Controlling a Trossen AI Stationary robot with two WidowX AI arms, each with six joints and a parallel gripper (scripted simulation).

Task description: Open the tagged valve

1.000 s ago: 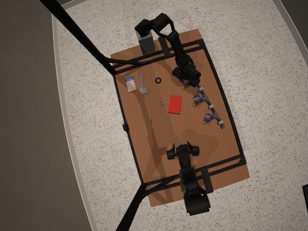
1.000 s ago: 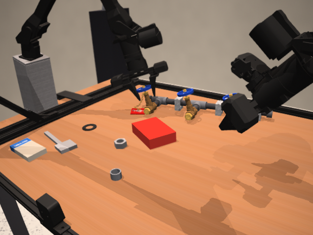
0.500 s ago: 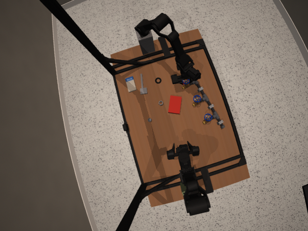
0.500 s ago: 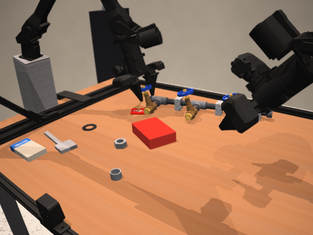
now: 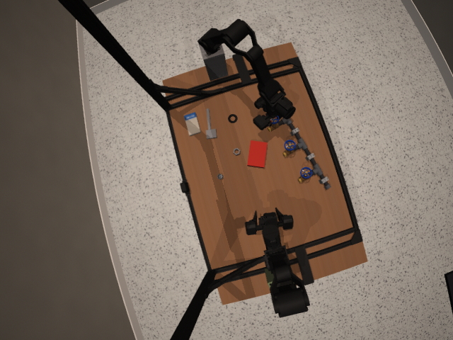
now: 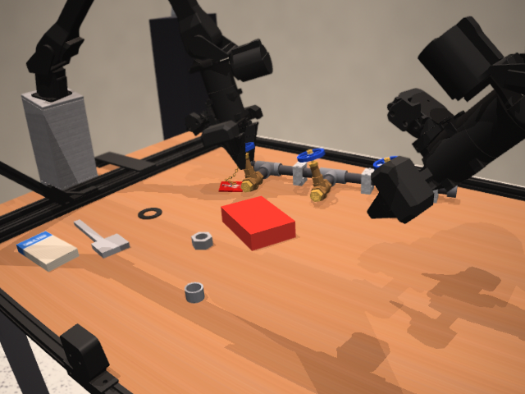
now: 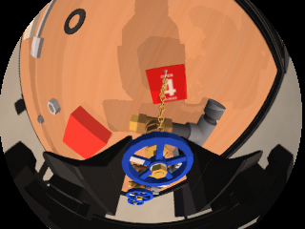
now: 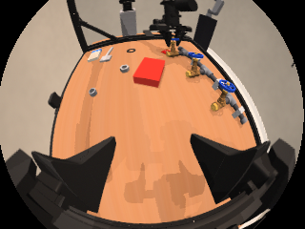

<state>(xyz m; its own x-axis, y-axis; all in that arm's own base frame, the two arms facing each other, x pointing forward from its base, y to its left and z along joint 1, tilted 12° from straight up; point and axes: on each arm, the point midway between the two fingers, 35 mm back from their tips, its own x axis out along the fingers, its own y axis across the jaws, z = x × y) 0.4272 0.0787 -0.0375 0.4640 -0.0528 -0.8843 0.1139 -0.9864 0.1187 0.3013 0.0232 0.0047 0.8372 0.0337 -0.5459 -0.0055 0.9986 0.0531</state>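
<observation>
My left hand is 90 mm above the red tag, 40 mm to the right of it and 10 mm past it. The rest, counted from my left hand: box: 380 mm behind, 120 mm to the left, 80 mm below; then red block: 120 mm to the right, 110 mm behind, 80 mm below; then grey t-shaped piece: 300 mm behind, 90 mm below, 80 mm to the left.
</observation>
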